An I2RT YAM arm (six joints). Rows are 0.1 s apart.
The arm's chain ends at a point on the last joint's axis. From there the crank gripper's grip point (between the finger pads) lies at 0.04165 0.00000 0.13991 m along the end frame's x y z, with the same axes.
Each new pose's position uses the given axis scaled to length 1; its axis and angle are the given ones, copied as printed.
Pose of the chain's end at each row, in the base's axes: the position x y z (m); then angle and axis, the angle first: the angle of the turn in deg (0 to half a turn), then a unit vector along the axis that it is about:
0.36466 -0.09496 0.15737 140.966 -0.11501 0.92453 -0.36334
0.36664 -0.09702 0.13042 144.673 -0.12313 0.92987 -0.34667
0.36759 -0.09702 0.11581 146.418 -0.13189 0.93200 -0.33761
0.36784 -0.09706 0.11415 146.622 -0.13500 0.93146 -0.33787
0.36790 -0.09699 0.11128 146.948 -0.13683 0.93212 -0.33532
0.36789 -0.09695 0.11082 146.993 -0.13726 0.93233 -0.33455
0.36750 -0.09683 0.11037 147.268 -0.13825 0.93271 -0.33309
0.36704 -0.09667 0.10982 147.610 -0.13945 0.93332 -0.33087
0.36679 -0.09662 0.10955 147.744 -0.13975 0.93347 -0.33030
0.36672 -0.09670 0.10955 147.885 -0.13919 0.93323 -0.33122
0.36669 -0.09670 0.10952 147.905 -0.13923 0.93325 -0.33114
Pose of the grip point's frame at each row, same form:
0.42514 -0.18573 0.06035 140.966 -0.11501 0.92453 -0.36334
0.41988 -0.18596 0.02764 144.673 -0.12313 0.92987 -0.34667
0.41777 -0.18467 0.01041 146.418 -0.13189 0.93200 -0.33761
0.41786 -0.18482 0.00877 146.622 -0.13500 0.93146 -0.33787
0.41735 -0.18431 0.00527 146.948 -0.13683 0.93212 -0.33532
0.41727 -0.18411 0.00465 146.993 -0.13726 0.93233 -0.33455
0.41635 -0.18379 0.00378 147.268 -0.13825 0.93271 -0.33309
0.41522 -0.18329 0.00265 147.610 -0.13945 0.93332 -0.33087
0.41469 -0.18317 0.00220 147.744 -0.13975 0.93347 -0.33030
0.41426 -0.18355 0.00228 147.885 -0.13919 0.93323 -0.33122
0.41419 -0.18354 0.00223 147.905 -0.13923 0.93325 -0.33114

